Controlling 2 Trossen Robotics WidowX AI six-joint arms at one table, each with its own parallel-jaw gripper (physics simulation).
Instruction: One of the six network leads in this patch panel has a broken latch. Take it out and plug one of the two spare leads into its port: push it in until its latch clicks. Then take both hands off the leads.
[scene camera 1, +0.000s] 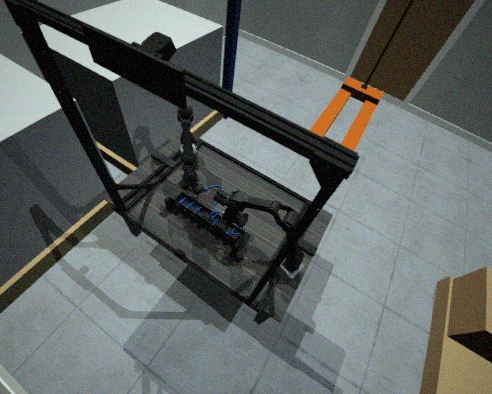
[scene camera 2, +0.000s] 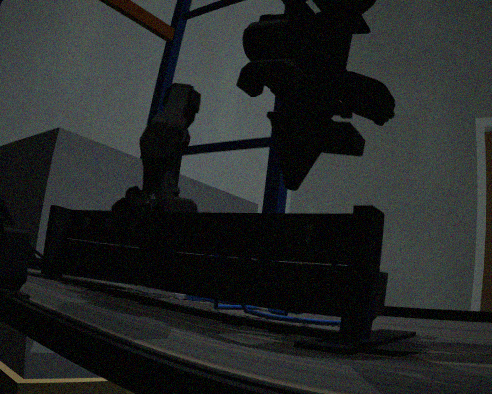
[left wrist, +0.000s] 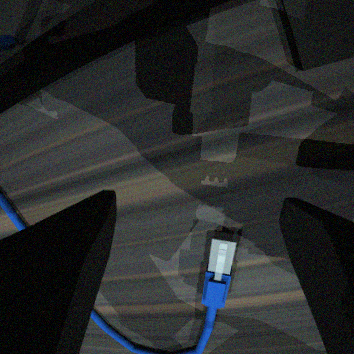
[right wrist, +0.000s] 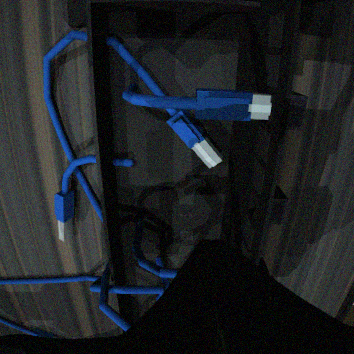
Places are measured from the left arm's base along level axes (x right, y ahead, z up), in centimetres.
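Where they show: left gripper, fingertip midpoint: (left wrist: 200, 206); right gripper, fingertip midpoint: (scene camera 1: 226, 223) (scene camera 2: 290, 189) (right wrist: 209, 250); right arm's base, link origin: (scene camera 1: 291, 265).
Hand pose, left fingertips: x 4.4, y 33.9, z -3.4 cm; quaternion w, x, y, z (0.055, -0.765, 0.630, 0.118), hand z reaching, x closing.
Note:
Things, the pixels of their top centre, and the offset from my left fingertips. "*": a spot on its surface instead. Level surfaces: height alone.
- black patch panel, top centre: (scene camera 2: 185, 215) (scene camera 1: 205, 215) dx +0.9, dy +21.1, dz +7.4 cm
- wooden table, surface height: dz -3.5 cm
- blue lead, top centre: (right wrist: 248, 108) dx -8.1, dy +35.5, dz +5.9 cm
- third lead, surface spot: (right wrist: 64, 207) * dx -12.5, dy +20.3, dz -1.6 cm
The black patch panel (scene camera 1: 205, 224) (scene camera 2: 225, 254) (right wrist: 105, 140) stands across the wooden table (scene camera 1: 272, 234). My left gripper (left wrist: 200, 206) (scene camera 1: 194, 190) is open behind the panel's left end. A blue lead with a pale plug (left wrist: 218, 270) lies flat on the table between its fingers, untouched. My right gripper (right wrist: 209, 250) (scene camera 1: 237, 226) (scene camera 2: 295, 184) is shut on nothing and hangs over the panel. Below it one blue lead (right wrist: 225, 103) lies level with its plug toward the far rail. A second lead (right wrist: 191, 135) lies slanted under it. A third lead (right wrist: 64, 207) lies on the table beside the panel.
Blue cable loops (right wrist: 140, 289) (scene camera 2: 283, 314) trail over the table behind and under the panel. A black gantry beam (scene camera 1: 268, 129) spans above the table on posts (scene camera 1: 88, 145). The scene is dim, and the ports themselves are hidden.

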